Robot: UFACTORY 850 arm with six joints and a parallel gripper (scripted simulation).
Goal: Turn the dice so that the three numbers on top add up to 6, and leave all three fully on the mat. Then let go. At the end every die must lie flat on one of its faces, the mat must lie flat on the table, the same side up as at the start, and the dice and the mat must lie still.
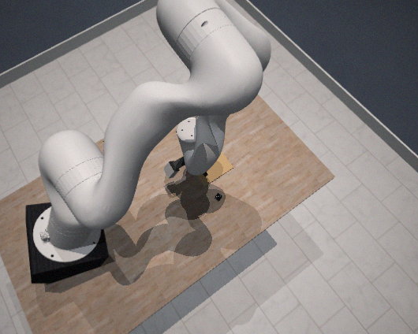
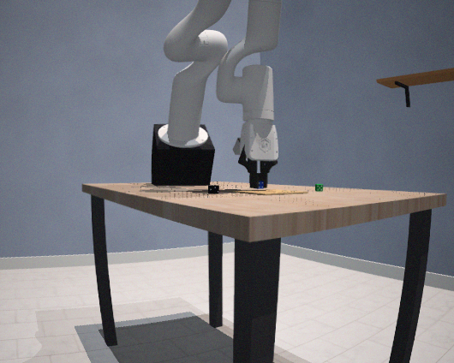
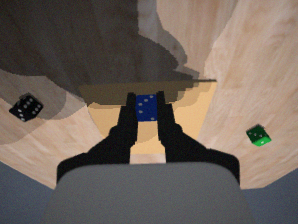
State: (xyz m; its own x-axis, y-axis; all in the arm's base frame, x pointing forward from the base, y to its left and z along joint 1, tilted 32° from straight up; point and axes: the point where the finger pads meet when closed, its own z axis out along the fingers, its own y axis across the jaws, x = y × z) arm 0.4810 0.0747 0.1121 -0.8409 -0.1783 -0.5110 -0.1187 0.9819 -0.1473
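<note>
The blue die lies 1 cm below my hand. The rest, counted from my hand: black die (14 cm to the right, 2 cm below, 2 cm ahead); tan mat (5 cm ahead, 3 cm below, 1 cm to the left); green die (17 cm to the left, 5 cm ahead, 2 cm below).
</note>
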